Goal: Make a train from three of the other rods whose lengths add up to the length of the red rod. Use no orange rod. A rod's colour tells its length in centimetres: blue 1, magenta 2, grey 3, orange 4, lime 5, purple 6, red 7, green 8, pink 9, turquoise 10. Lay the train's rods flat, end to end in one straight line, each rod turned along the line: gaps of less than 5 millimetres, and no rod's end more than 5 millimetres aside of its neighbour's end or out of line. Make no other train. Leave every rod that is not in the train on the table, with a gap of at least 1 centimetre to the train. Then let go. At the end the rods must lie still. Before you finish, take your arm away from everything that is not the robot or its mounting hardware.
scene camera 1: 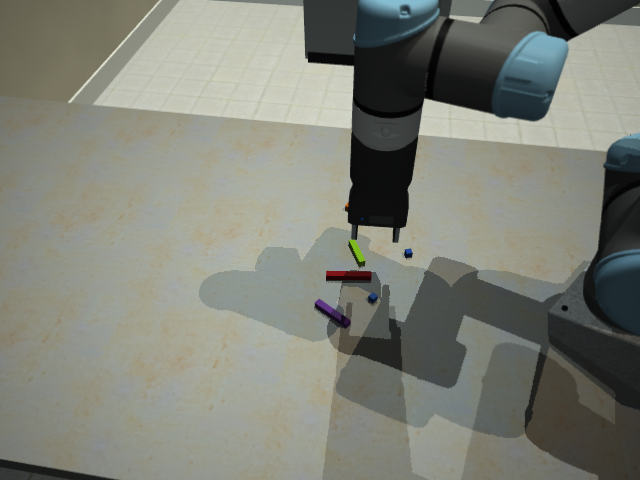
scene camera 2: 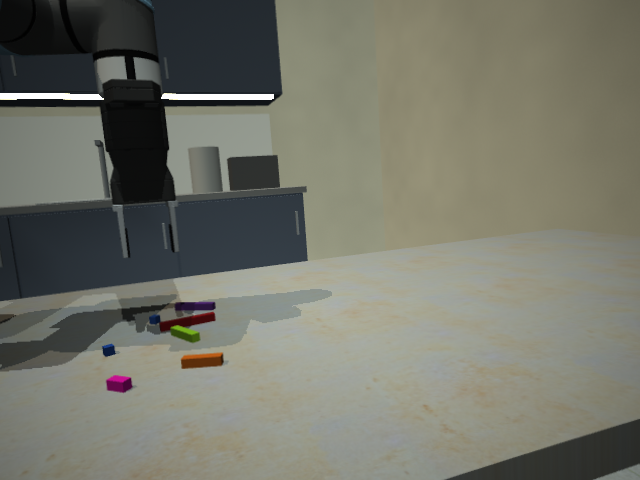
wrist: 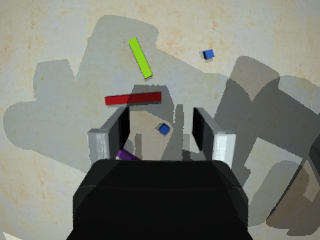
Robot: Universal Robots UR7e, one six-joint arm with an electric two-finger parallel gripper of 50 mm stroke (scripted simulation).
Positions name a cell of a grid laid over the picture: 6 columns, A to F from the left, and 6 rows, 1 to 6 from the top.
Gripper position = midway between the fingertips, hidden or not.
My gripper shows in scene camera 1 (D3), in scene camera 2 (B4) and in the wrist view (D4).
